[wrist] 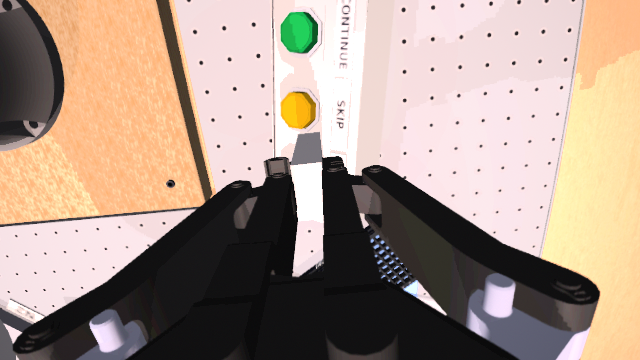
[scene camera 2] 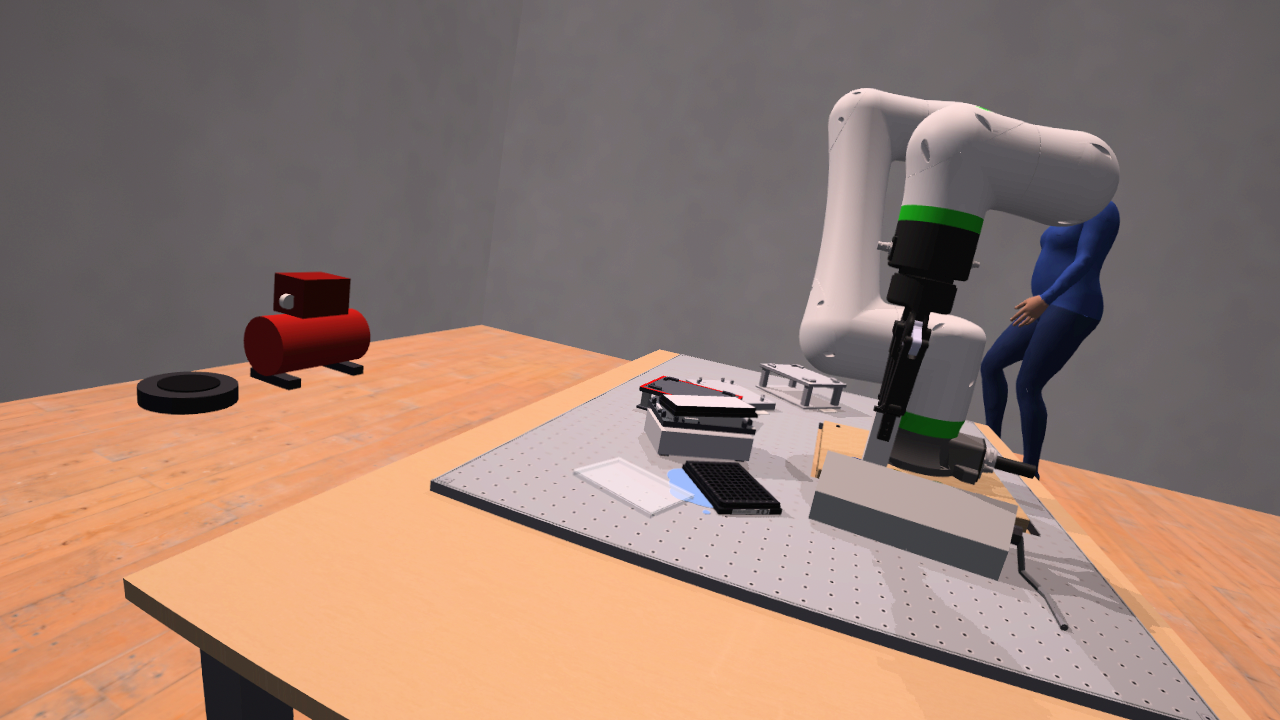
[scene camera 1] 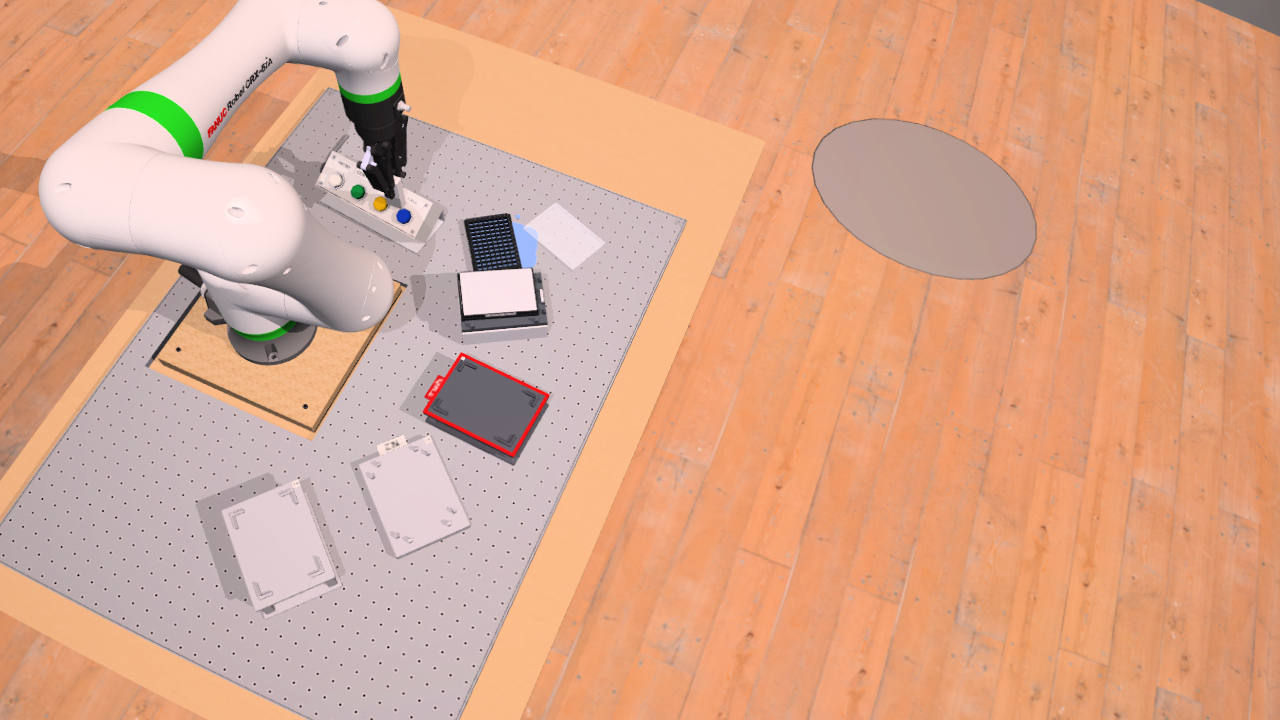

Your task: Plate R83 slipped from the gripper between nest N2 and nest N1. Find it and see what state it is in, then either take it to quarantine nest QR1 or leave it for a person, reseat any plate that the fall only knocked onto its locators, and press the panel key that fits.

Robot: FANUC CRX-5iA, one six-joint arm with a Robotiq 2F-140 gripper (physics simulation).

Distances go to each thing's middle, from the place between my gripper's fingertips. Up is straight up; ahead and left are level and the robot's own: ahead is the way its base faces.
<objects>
The SKIP button (wrist: 298,110) is 3 cm behind my hand, 1 cm to the right of it and 1 cm below it. The rest, counted from my hand: clear lid (scene camera 2: 644,492) (25 cm ahead, 15 cm to the left, 7 cm below); grey N2 station (scene camera 1: 415,500) (39 cm to the right, 33 cm ahead, 6 cm below); green CONTINUE button (wrist: 299,33) (8 cm behind, 1 cm to the right, 1 cm below).
</objects>
